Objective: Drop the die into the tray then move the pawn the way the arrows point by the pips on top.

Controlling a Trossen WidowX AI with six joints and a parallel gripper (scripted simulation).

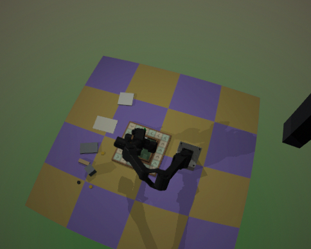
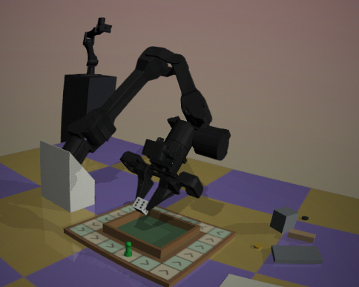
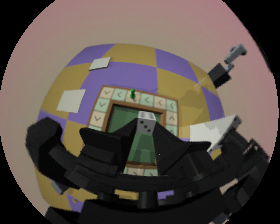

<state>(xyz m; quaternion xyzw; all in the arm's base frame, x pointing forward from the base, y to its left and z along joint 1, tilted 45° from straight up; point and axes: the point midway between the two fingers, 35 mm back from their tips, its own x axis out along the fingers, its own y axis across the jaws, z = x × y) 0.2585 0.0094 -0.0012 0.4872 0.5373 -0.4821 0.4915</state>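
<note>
My gripper tip is right at the white die. Round my gripper tip: grey slab: 33 cm ahead, 16 cm to the left, 8 cm below; then green sunken tray: 8 cm below, 3 cm to the left, 1 cm ahead; then green pawn: 9 cm to the right, 6 cm below, 4 cm ahead.
</note>
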